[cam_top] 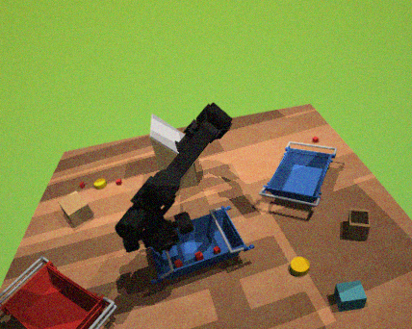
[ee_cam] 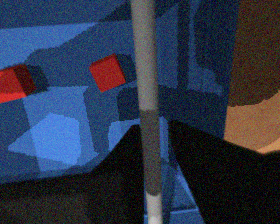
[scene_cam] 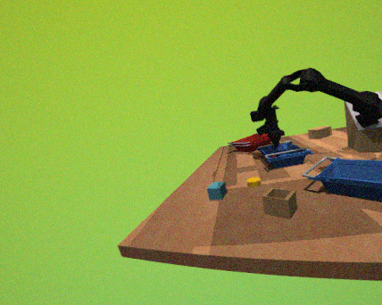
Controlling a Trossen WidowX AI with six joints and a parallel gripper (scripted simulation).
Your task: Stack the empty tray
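The blue tray is 500 mm to the left of my gripper tip, 170 mm behind it and 10 mm below it. From my gripper tip the other things lie so: brown box: 550 mm to the left, 100 mm ahead, 40 mm below; tan block: 350 mm behind, 310 mm to the right, 20 mm below; teal cube: 400 mm to the left, 290 mm ahead, 30 mm below.
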